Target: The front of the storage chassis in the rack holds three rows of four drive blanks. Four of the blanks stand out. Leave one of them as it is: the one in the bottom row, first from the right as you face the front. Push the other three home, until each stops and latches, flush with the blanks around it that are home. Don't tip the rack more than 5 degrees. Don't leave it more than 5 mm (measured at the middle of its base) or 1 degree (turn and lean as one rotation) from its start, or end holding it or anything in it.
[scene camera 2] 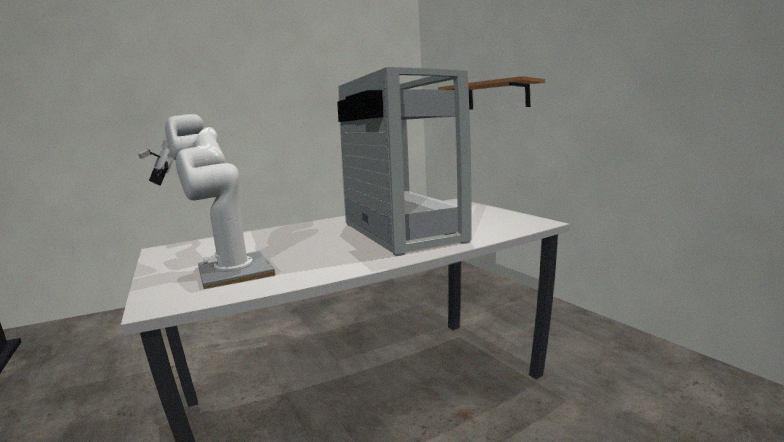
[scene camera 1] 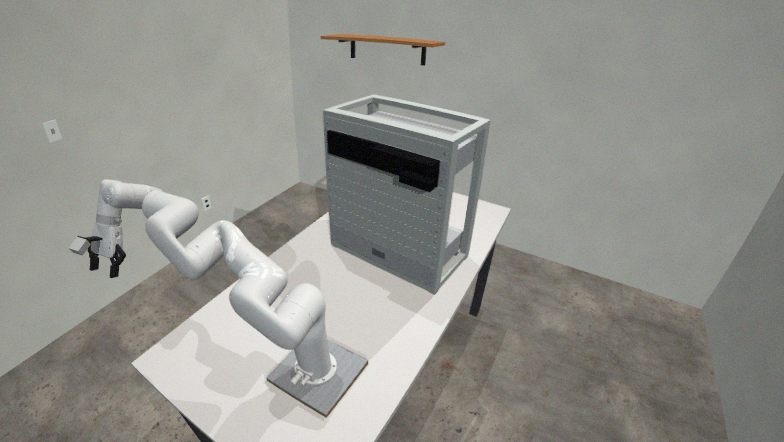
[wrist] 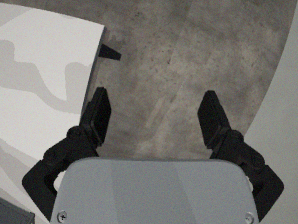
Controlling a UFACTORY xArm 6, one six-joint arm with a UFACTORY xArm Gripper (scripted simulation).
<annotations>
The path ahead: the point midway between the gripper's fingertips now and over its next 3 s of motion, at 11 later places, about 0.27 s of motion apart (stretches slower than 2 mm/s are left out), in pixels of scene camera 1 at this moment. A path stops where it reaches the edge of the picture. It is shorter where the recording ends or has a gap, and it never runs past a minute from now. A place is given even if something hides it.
The gripper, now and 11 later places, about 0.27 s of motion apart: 103, 273; 103, 263; 102, 251; 102, 238; 103, 223; 106, 206; 112, 188; 119, 169; 129, 150; 141, 130; 155, 114; 171, 98
</annotations>
